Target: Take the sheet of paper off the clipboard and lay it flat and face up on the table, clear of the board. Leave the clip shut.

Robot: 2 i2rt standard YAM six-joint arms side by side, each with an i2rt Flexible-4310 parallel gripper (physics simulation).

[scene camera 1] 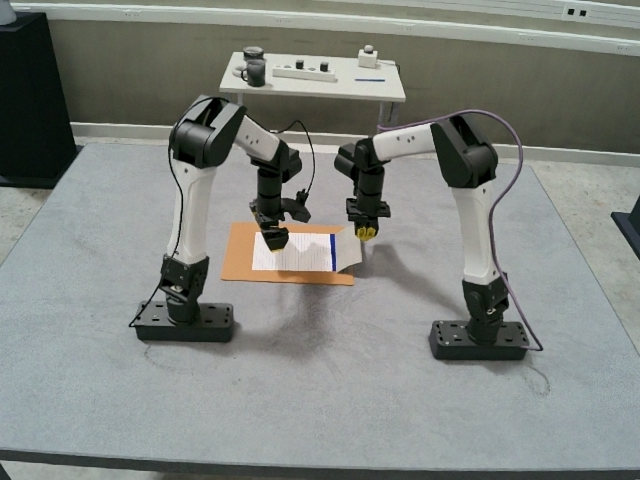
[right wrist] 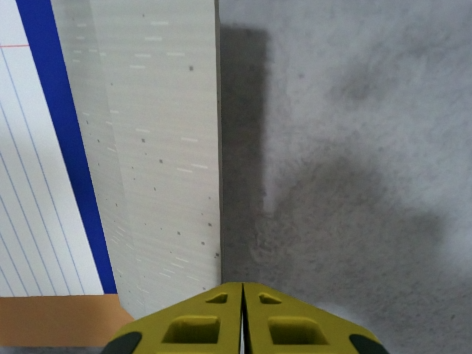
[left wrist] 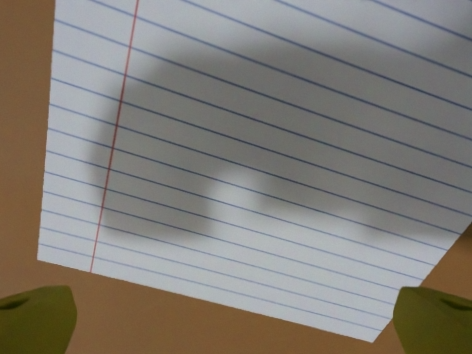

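Observation:
The brown clipboard lies with its pale grey clip at the right end in the scene view. The clip looks shut. The white lined sheet lies face up on the board, with a blue band along the clip's edge. Whatever lies under the clip is hidden. My left gripper is open and empty above the sheet's free end. My right gripper is shut on nothing, above the clip's outer edge.
The grey table extends around the board on all sides. The arm bases stand in front of it, to the left and right. Behind the table, a small white table holds dark mugs, a power strip and a blue pen.

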